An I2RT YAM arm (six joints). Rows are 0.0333 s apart.
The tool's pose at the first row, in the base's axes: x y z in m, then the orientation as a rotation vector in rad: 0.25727 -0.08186 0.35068 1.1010 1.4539 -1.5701
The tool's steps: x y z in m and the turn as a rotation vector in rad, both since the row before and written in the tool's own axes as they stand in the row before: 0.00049 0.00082 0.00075 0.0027 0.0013 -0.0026; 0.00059 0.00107 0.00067 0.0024 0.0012 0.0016; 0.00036 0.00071 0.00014 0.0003 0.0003 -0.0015; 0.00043 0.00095 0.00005 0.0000 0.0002 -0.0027; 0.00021 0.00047 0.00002 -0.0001 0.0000 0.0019; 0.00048 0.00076 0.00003 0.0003 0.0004 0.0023; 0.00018 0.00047 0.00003 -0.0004 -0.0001 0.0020; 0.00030 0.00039 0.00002 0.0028 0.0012 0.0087; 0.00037 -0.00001 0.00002 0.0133 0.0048 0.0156; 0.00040 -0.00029 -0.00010 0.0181 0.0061 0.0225
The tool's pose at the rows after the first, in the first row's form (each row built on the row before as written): 0.25775 -0.08267 0.34992 1.1023 1.4550 -1.5739; 0.25843 -0.08342 0.34897 1.1057 1.4530 -1.5745; 0.25893 -0.08362 0.34837 1.1053 1.4542 -1.5757; 0.25963 -0.08376 0.34761 1.1040 1.4564 -1.5775; 0.25998 -0.08382 0.34724 1.1050 1.4550 -1.5761; 0.26049 -0.08391 0.34651 1.1068 1.4533 -1.5746; 0.26085 -0.08398 0.34616 1.1076 1.4520 -1.5729; 0.26109 -0.08403 0.34573 1.1152 1.4443 -1.5690; 0.26094 -0.08403 0.34539 1.1361 1.4270 -1.5682; 0.26054 -0.08387 0.34512 1.1646 1.4019 -1.5662
